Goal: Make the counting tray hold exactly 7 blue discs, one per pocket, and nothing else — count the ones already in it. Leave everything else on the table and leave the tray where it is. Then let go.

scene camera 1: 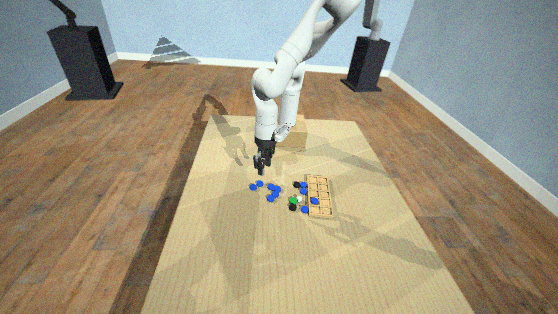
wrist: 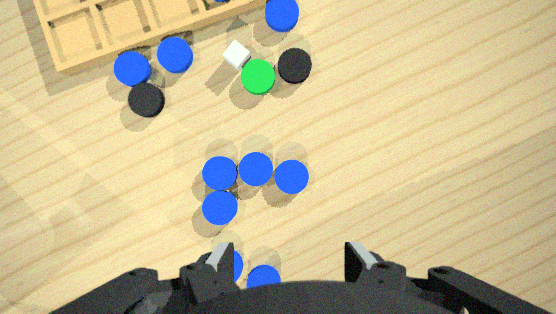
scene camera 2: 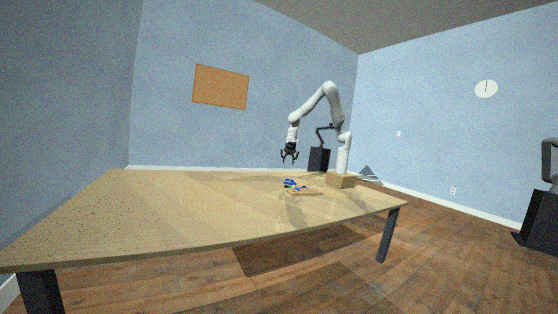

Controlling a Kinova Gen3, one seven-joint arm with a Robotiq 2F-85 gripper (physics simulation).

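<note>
The wooden counting tray (scene camera 1: 320,216) (scene camera 2: 307,193) (wrist: 100,55) holds one blue disc (scene camera 1: 314,200) in a near pocket of its left column; its other pockets look empty in scene camera 1. Three blue discs lie outside along its left side, one of them (scene camera 1: 305,209) (wrist: 282,13) near its front corner. Farther left lie a group of four, including one blue disc (scene camera 1: 270,198) (wrist: 291,176), and a pair, including another blue disc (scene camera 1: 253,187) (wrist: 264,277). My gripper (scene camera 1: 260,173) (scene camera 2: 289,162) (wrist: 289,262) is open and empty, above the table near the pair. The left finger partly hides one disc in the wrist view.
Between the disc group and the tray are a green disc (scene camera 1: 293,200) (wrist: 257,76) touching a white cube (wrist: 236,54), and a black disc (scene camera 1: 292,207) (wrist: 294,65). Another black disc (scene camera 1: 296,185) (wrist: 146,100) touches a blue one beside the tray. The arm's wooden base block (scene camera 2: 341,180) stands behind.
</note>
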